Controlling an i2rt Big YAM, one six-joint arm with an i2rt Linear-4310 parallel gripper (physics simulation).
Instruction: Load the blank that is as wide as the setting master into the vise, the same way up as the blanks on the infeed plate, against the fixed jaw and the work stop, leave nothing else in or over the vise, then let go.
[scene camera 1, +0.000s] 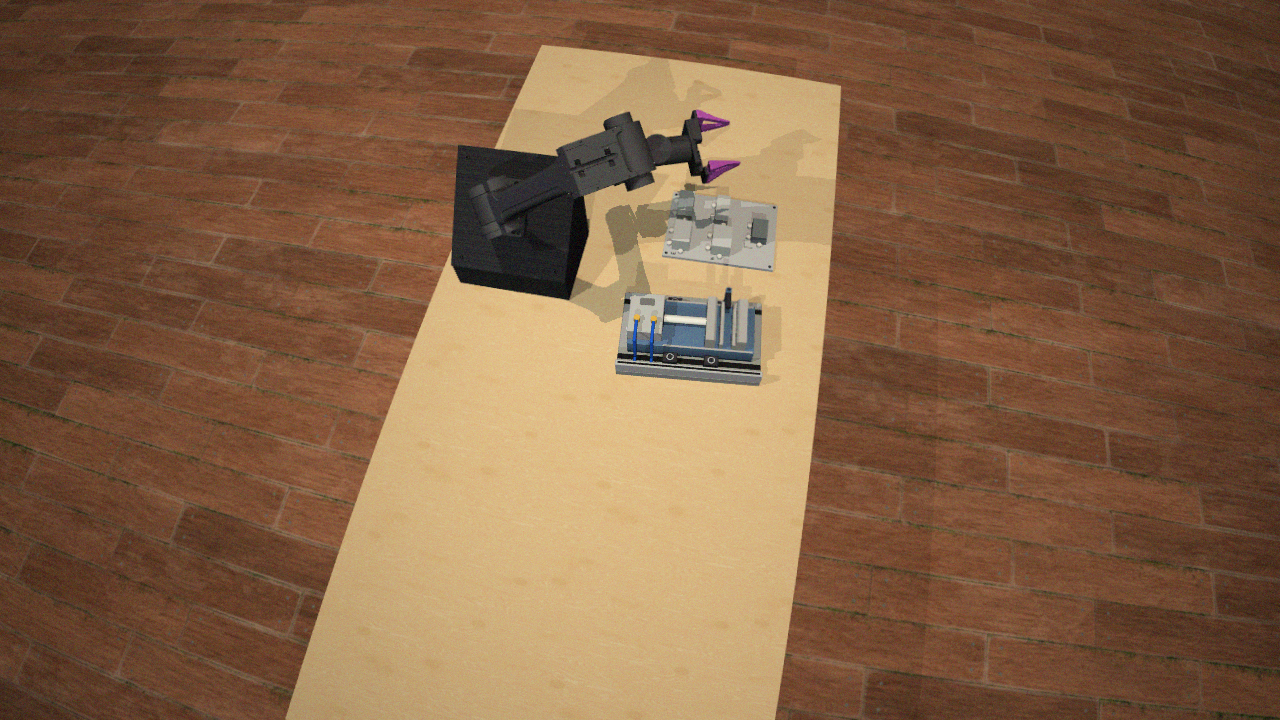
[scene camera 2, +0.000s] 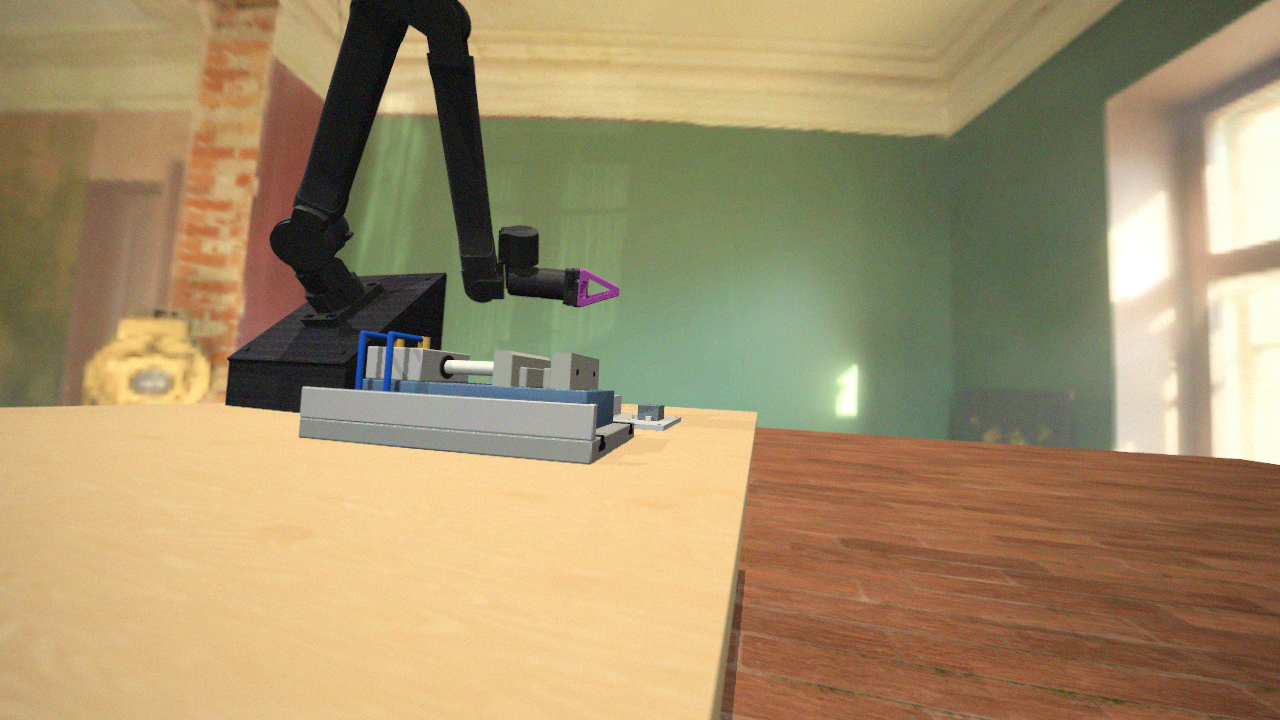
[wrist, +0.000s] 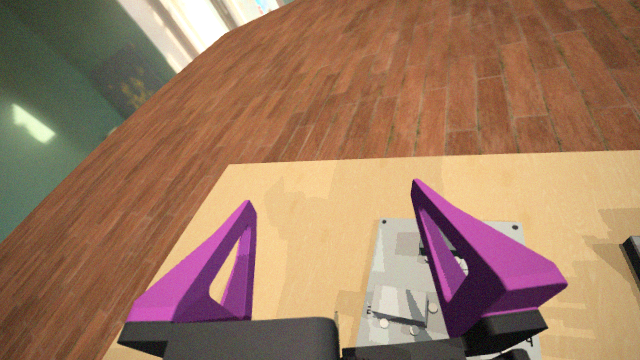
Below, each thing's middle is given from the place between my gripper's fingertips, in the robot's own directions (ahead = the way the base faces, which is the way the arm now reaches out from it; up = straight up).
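Compared with the grey infeed plate (scene camera 1: 741, 213), my hand is now 240 mm above it and 50 mm to the left of it.
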